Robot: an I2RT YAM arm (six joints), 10 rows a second.
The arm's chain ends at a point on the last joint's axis. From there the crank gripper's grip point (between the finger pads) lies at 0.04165 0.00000 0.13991 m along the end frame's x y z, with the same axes.
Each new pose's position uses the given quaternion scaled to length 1; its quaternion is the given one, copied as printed.
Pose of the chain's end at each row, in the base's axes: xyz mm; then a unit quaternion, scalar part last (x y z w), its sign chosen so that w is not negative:
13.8, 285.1, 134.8, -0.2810, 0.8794, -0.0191, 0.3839
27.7, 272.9, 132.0, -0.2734, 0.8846, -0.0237, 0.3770
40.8, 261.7, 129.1, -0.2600, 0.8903, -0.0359, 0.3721
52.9, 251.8, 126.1, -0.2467, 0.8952, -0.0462, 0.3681
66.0, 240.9, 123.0, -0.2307, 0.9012, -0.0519, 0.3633
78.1, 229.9, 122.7, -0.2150, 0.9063, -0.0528, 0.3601
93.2, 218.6, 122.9, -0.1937, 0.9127, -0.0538, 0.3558
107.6, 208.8, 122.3, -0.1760, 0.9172, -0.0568, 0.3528
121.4, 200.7, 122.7, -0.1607, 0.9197, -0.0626, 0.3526
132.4, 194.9, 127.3, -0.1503, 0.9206, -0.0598, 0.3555
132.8, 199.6, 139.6, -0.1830, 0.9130, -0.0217, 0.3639
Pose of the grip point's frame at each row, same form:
87.0, 289.4, 8.6, -0.2810, 0.8794, -0.0191, 0.3839
99.3, 275.0, 4.8, -0.2734, 0.8846, -0.0237, 0.3770
111.6, 259.4, 1.5, -0.2600, 0.8903, -0.0359, 0.3721
123.0, 245.8, -1.8, -0.2467, 0.8952, -0.0462, 0.3681
134.7, 232.4, -5.5, -0.2307, 0.9012, -0.0519, 0.3633
145.6, 220.4, -6.4, -0.2150, 0.9063, -0.0528, 0.3601
159.0, 207.8, -7.0, -0.1937, 0.9127, -0.0538, 0.3558
172.3, 196.5, -8.0, -0.1760, 0.9172, -0.0568, 0.3528
185.8, 186.3, -7.5, -0.1607, 0.9197, -0.0626, 0.3526
197.2, 181.2, -2.8, -0.1503, 0.9206, -0.0598, 0.3555
199.1, 198.1, 9.5, -0.1830, 0.9130, -0.0217, 0.3639

